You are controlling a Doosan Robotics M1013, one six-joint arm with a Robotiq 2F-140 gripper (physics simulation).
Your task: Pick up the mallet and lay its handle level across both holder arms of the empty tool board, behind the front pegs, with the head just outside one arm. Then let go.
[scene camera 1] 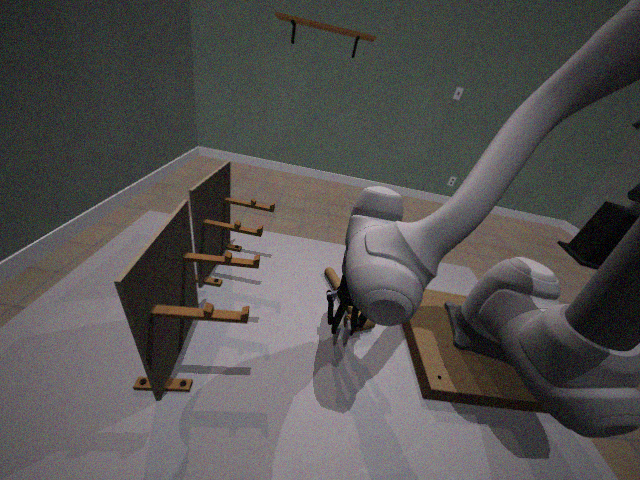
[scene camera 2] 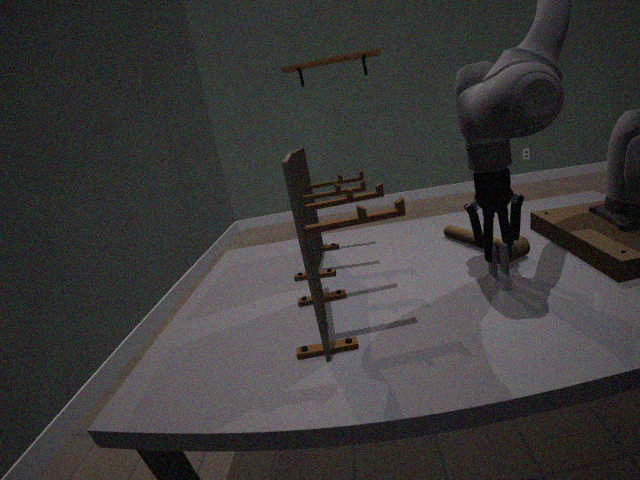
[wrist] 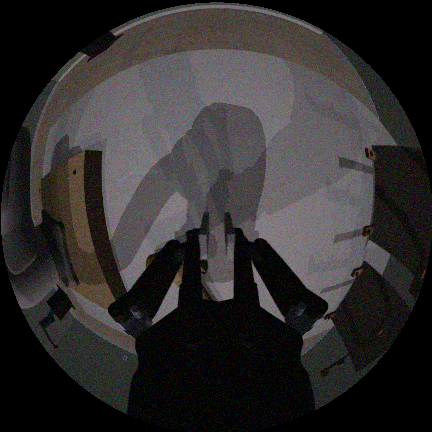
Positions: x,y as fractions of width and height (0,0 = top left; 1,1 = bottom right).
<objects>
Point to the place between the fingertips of my gripper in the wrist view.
At 0.50,0.51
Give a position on a tool board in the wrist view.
At 0.86,0.70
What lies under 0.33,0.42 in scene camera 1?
A tool board.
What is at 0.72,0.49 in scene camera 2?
A wooden mallet.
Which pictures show my gripper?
Scene camera 1, scene camera 2 and the wrist view: all of them.
</objects>
